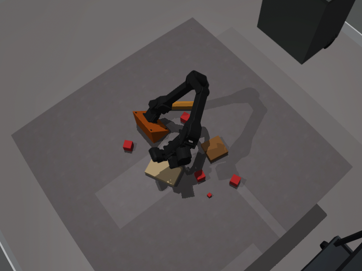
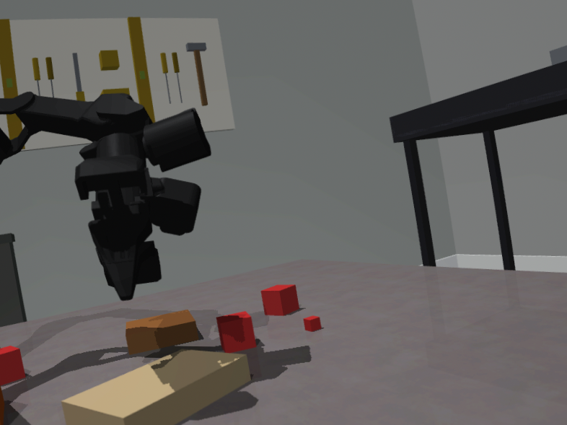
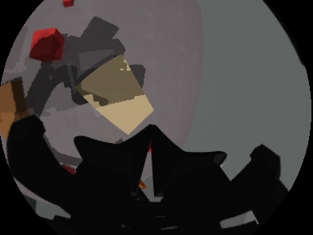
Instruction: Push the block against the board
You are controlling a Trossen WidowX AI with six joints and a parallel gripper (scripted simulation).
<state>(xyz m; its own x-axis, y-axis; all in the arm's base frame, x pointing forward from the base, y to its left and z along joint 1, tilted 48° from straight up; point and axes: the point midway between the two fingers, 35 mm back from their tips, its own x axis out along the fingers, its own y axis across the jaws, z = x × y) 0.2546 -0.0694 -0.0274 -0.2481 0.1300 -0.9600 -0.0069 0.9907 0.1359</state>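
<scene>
The brown square block is 50 mm ahead of my gripper tip, 280 mm to the left of it and 100 mm below it. Also, from my gripper tip: tan board 20 mm ahead, 10 mm to the left, 100 mm below; yellow bar 260 mm behind, 260 mm to the left, 100 mm below.
</scene>
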